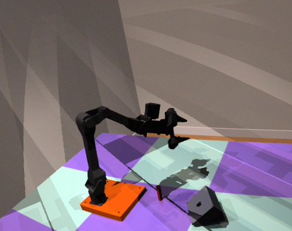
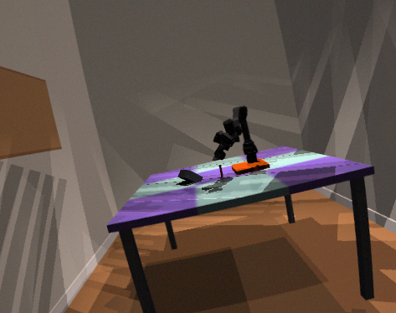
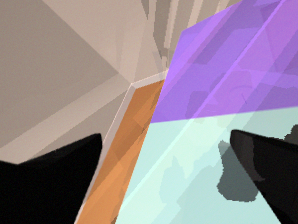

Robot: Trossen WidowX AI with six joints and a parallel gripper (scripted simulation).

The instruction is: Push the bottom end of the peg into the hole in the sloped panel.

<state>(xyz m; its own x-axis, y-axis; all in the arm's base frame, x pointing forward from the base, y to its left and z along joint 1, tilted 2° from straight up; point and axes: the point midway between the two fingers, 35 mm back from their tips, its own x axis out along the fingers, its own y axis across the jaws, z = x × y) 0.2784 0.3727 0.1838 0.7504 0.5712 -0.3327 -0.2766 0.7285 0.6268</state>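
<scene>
The red peg lies 300 mm to the right of my gripper tip, 130 mm below it and 60 mm behind it. Also, from my gripper tip: sloped panel (360 mm to the right, 150 mm below, 150 mm ahead).
</scene>
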